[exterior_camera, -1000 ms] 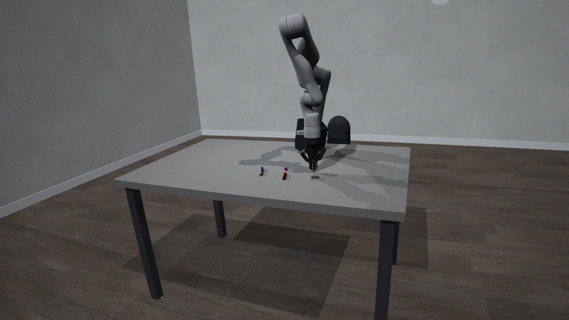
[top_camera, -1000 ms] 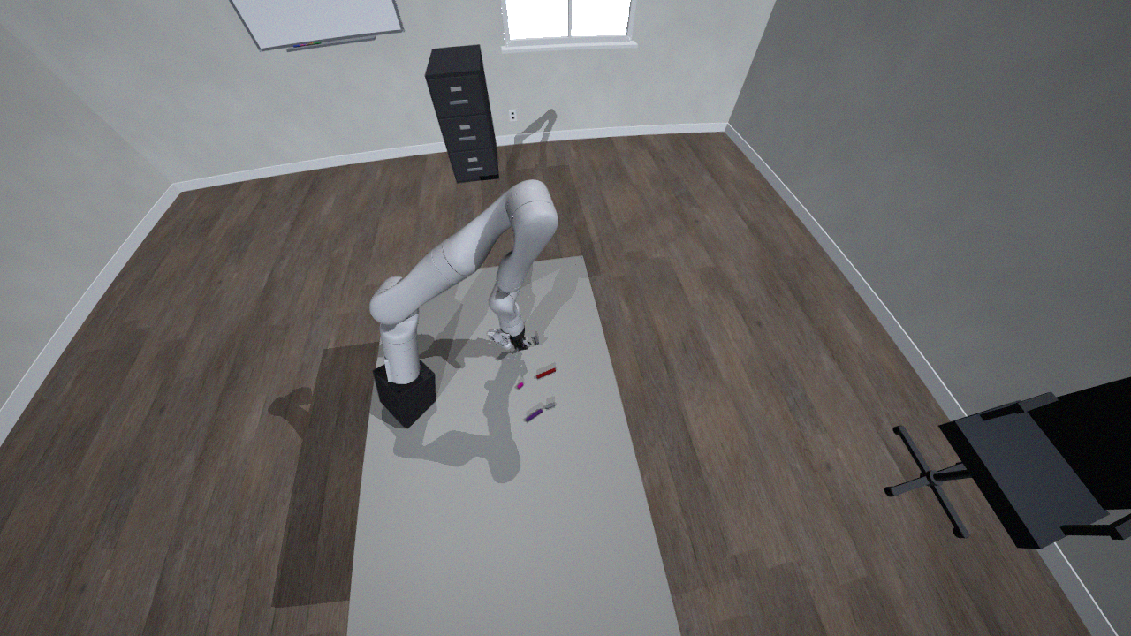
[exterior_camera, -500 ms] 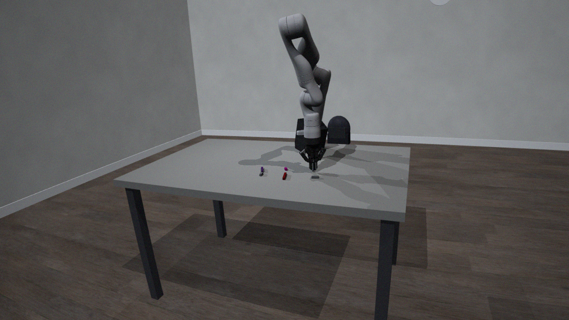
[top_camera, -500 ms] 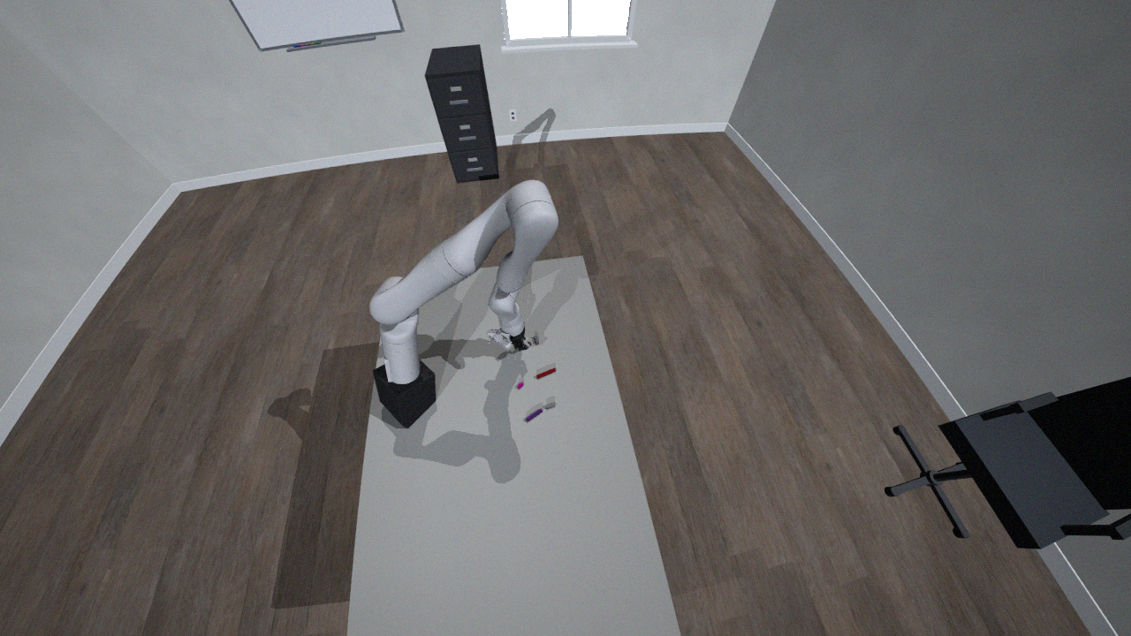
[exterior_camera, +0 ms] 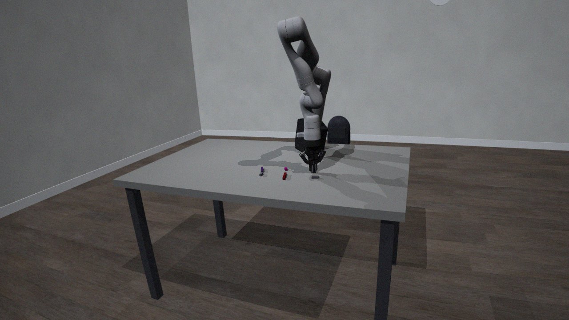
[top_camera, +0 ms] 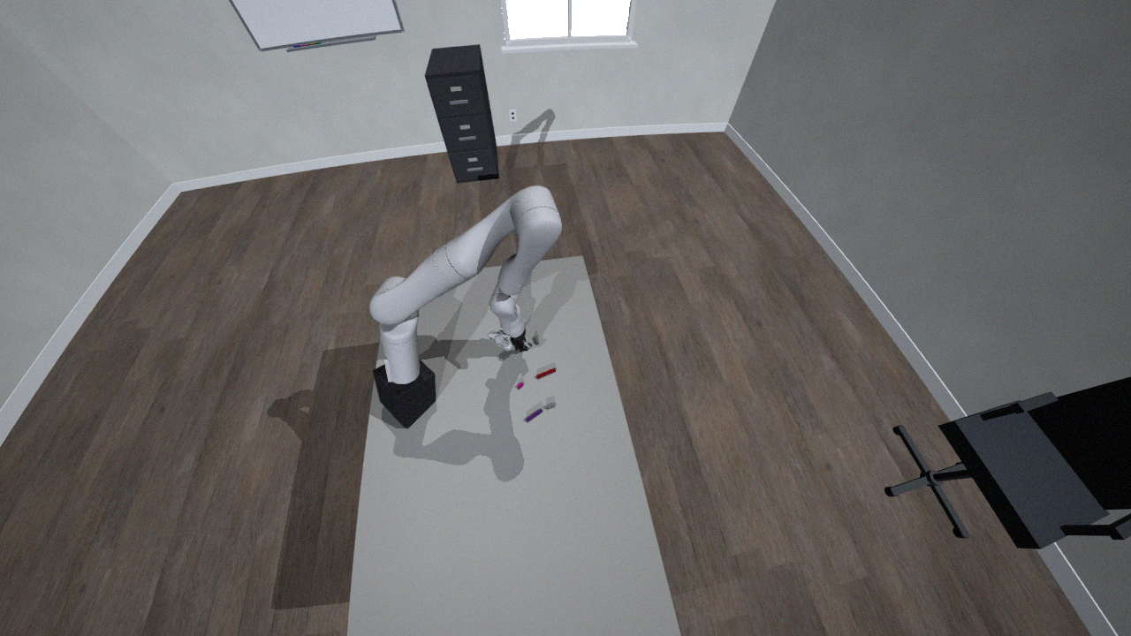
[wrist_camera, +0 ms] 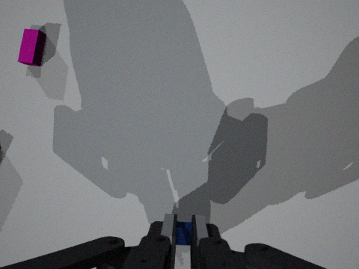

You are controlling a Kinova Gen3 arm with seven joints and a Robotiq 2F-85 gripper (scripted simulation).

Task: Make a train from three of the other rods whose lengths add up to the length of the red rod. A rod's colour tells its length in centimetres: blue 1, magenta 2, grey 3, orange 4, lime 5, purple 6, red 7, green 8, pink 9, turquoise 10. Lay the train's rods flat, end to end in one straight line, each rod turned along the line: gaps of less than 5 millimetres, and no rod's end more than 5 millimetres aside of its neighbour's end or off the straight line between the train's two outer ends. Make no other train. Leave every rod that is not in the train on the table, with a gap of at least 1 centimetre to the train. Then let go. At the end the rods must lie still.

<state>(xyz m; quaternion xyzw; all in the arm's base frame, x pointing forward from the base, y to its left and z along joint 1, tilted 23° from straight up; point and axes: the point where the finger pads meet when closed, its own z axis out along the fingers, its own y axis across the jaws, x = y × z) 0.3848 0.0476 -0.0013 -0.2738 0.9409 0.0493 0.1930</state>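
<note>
The blue rod is 1 cm below my hand. From my hand the other things lie so: grey rod 24 cm to the right, 5 cm ahead, 2 cm below; red rod 12 cm to the right, 7 cm ahead, 2 cm below; magenta rod 14 cm to the right, 3 cm behind, 2 cm below.
</note>
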